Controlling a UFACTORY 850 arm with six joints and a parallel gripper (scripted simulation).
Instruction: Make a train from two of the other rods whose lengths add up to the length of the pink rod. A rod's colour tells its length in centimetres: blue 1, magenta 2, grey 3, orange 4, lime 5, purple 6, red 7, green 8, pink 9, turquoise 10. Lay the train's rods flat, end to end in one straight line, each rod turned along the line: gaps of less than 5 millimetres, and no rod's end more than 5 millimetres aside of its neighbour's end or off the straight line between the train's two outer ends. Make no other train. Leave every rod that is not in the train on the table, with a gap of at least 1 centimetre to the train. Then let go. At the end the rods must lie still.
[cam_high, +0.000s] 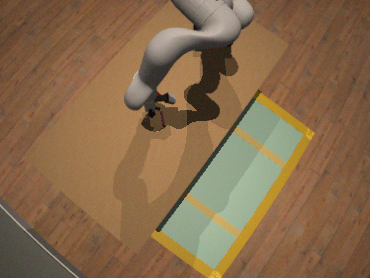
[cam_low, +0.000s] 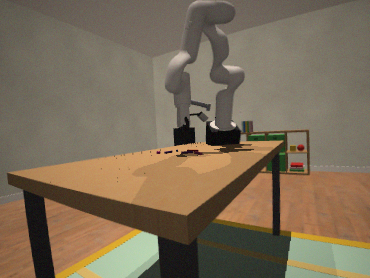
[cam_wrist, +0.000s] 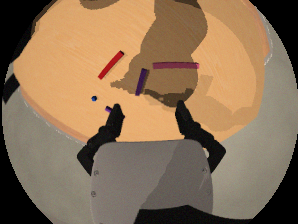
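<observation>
My gripper is now 4 cm short of the magenta rod, 16 cm to the left of it and 8 cm above it. From my hand the other things lie so: red rod 9 cm behind, 3 cm to the right, 8 cm below; tiny blue rod 6 cm behind, 13 cm to the right, 8 cm below; pink rod 1 cm behind, 7 cm to the left, 8 cm below.
</observation>
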